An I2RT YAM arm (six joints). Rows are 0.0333 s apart.
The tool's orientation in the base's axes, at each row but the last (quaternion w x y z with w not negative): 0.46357, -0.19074, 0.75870, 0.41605; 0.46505, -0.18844, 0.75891, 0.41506; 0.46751, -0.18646, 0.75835, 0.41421; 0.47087, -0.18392, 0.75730, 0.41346; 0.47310, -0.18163, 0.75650, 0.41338; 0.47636, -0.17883, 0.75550, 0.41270; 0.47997, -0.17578, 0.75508, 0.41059; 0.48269, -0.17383, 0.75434, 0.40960; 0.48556, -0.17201, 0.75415, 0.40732; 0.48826, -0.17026, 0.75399, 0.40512; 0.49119, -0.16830, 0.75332, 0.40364; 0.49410, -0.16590, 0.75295, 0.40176; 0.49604, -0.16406, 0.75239, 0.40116
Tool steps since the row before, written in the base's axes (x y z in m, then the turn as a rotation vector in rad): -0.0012, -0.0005, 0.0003, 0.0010, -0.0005, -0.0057; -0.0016, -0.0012, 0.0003, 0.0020, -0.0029, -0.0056; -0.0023, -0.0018, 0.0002, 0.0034, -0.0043, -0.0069; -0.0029, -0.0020, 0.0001, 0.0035, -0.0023, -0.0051; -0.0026, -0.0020, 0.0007, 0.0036, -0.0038, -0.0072; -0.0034, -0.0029, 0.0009, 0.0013, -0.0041, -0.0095; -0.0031, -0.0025, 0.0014, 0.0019, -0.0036, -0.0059; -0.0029, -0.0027, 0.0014, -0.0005, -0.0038, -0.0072; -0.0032, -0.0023, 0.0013, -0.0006, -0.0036, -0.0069; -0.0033, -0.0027, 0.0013, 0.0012, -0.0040, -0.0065; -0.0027, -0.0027, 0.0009, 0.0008, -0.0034, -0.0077; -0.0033, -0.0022, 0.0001, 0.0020, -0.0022, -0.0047; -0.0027, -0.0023, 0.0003, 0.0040, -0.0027, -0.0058
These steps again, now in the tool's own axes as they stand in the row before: 0.0003, 0.0007, -0.0011, 0.0044, -0.0036, 0.0014; 0.0004, 0.0005, -0.0019, 0.0035, -0.0056, 0.0000; 0.0008, 0.0006, -0.0028, 0.0038, -0.0079, 0.0000; 0.0011, 0.0008, -0.0032, 0.0024, -0.0060, 0.0012; 0.0004, 0.0009, -0.0032, 0.0040, -0.0079, 0.0005; 0.0005, 0.0009, -0.0044, 0.0071, -0.0076, -0.0006; -0.0001, 0.0012, -0.0041, 0.0038, -0.0061, -0.0005; -0.0002, 0.0009, -0.0041, 0.0060, -0.0052, -0.0018; 0.0001, 0.0013, -0.0039, 0.0058, -0.0049, -0.0018; 0.0000, 0.0011, -0.0043, 0.0046, -0.0061, -0.0011; 0.0001, 0.0005, -0.0039, 0.0059, -0.0060, -0.0007; 0.0011, 0.0008, -0.0037, 0.0029, -0.0047, 0.0004; 0.0006, 0.0004, -0.0035, 0.0029, -0.0068, 0.0015
